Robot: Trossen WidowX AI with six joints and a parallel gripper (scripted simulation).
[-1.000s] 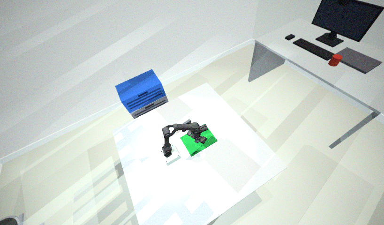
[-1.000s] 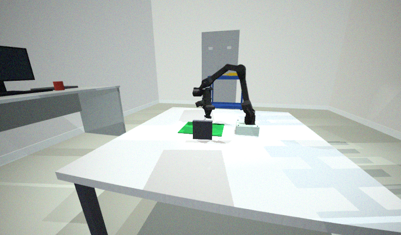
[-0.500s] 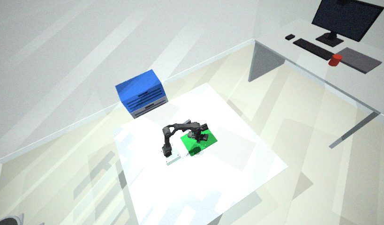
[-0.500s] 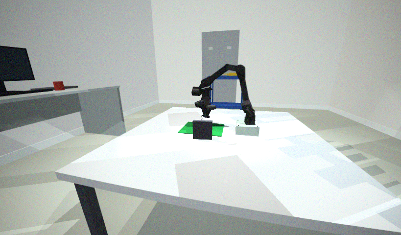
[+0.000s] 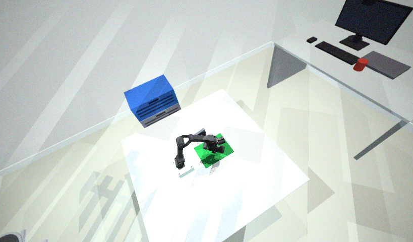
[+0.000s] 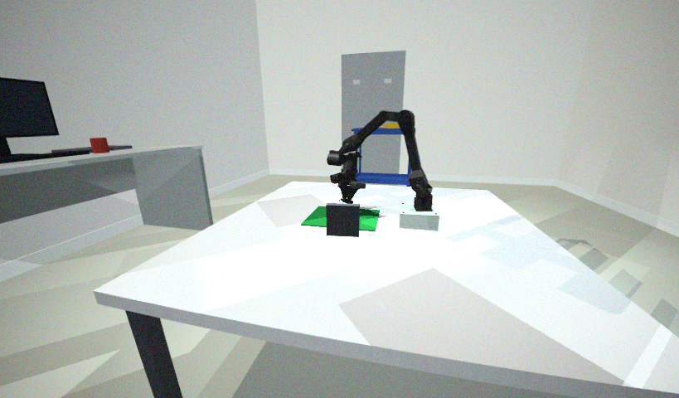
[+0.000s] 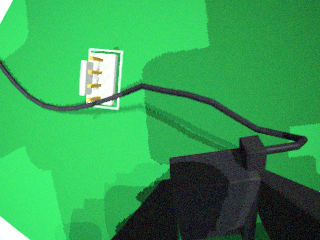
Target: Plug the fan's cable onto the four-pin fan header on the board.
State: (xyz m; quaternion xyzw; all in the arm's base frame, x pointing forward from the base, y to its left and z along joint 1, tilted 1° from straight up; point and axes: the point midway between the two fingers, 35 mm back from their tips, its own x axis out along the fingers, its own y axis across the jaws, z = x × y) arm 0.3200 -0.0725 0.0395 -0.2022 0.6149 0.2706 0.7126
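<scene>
Now: the green board 70 mm below my gripper tip, 40 mm to the left of it and 10 mm ahead of it. Round my gripper tip: black fan 210 mm to the left, 10 mm behind; four-pin fan header 80 mm to the left, 60 mm below; dark grey plug 10 mm to the right, 10 mm behind.
</scene>
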